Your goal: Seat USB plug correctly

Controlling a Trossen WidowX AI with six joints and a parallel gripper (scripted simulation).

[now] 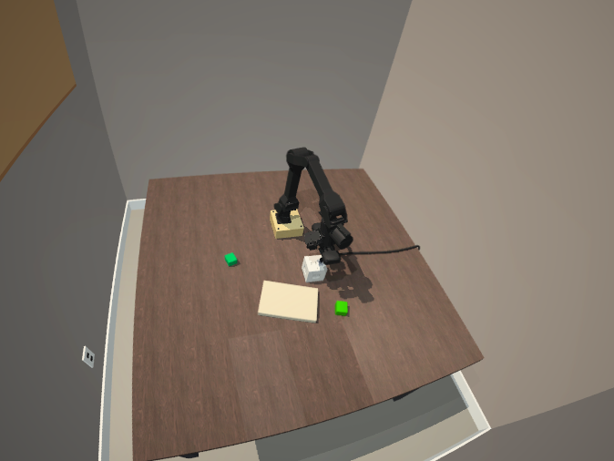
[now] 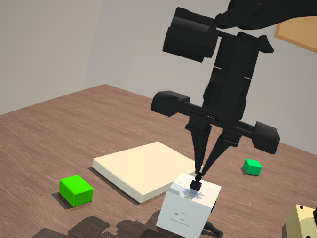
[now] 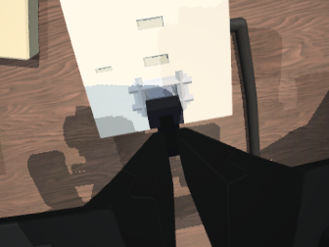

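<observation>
Right now my gripper tip is 2 cm above the black USB plug. Also, from my gripper tip: USB socket (5 cm below); cream flat slab (15 cm to the right, 12 cm ahead, 10 cm below).
</observation>
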